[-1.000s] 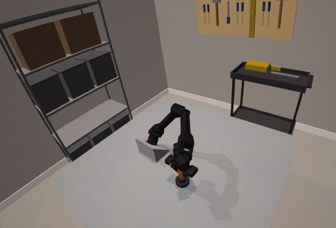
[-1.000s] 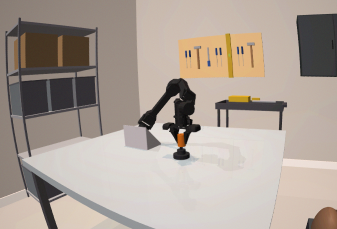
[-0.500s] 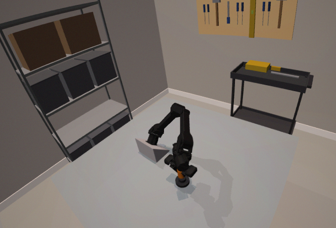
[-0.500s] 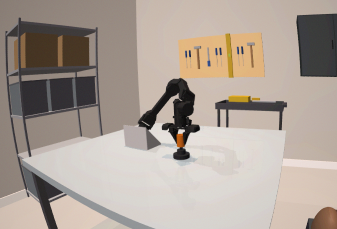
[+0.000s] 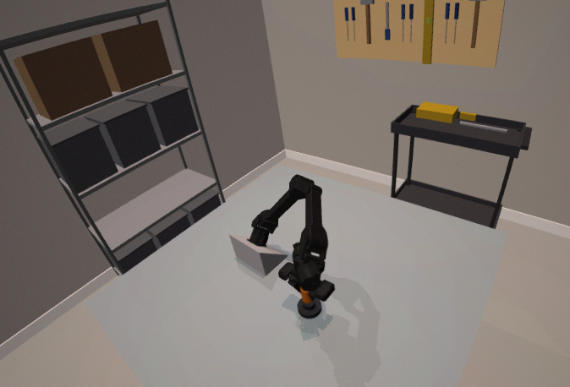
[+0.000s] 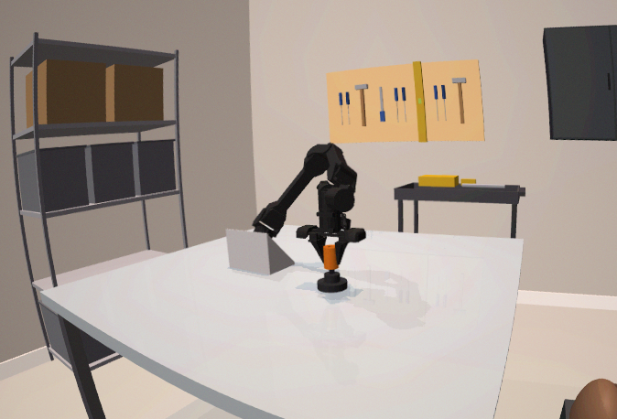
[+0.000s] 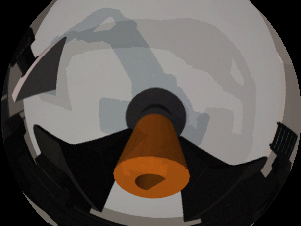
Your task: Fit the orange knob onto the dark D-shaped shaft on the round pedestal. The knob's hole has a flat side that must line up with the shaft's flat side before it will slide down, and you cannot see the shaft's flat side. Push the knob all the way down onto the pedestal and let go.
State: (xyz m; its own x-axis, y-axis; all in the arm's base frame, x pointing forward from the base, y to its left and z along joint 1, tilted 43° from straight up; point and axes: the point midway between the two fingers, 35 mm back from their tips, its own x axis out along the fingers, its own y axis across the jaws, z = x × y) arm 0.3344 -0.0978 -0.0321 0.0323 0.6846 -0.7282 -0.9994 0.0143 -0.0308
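The orange knob is 2 cm above my gripper tip. From my gripper tip the other things lie so: dark round pedestal: 4 cm below.
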